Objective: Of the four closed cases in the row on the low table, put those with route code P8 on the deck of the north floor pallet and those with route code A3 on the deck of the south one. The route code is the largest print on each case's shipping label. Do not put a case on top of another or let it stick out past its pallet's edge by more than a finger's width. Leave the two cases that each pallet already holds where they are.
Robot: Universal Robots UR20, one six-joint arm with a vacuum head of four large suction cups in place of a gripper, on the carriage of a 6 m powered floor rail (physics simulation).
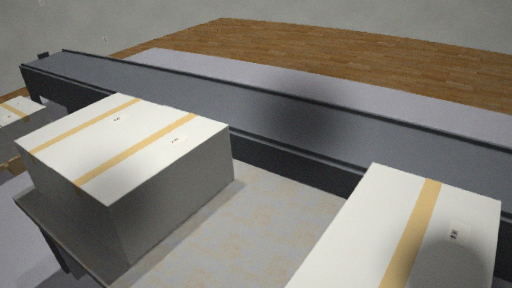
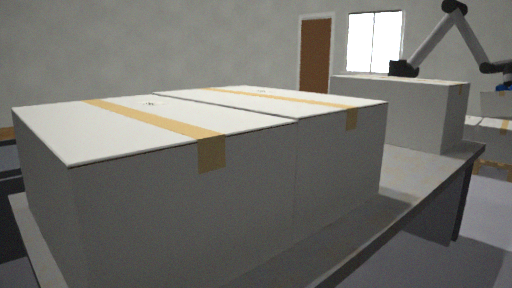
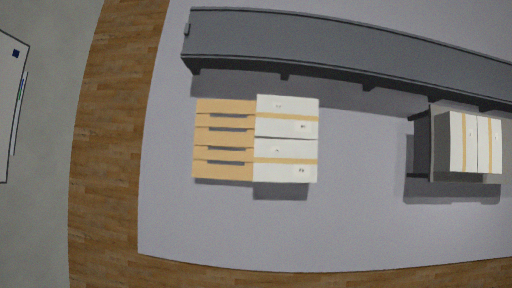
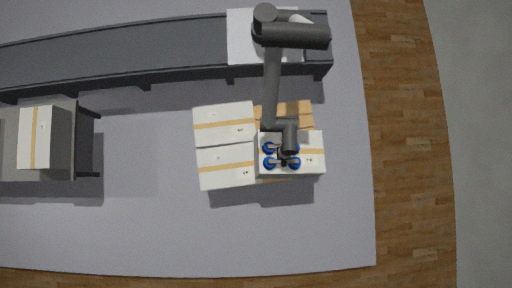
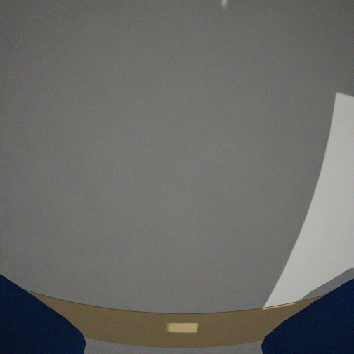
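My suction gripper (image 4: 282,155) (image 2: 503,87) (image 5: 174,327) is shut on a white taped case (image 4: 316,142) (image 2: 495,102) (image 5: 165,165), held level above the south pallet (image 4: 306,107), beside its two cases (image 4: 220,135) (image 4: 217,155). The held case's label is blurred but looks like A3. Its underside and gap to the deck are hidden. On the low table (image 1: 250,210) (image 2: 415,155) two cases (image 3: 456,142) (image 3: 495,160) stand together at the north end; a third case (image 1: 365,215) (image 4: 25,140) stands apart at the south end. Their route codes are unreadable. The north pallet (image 3: 220,171) holds two cases (image 3: 267,127) (image 3: 265,146), with bare slats beside them.
The long dark rail (image 1: 200,95) (image 3: 325,45) (image 4: 150,45) runs behind the table and both pallets. My arm stands on the white carriage (image 4: 237,45) at the rail's south end. A door (image 2: 315,55) and a bright window (image 2: 375,40) show in the far wall.
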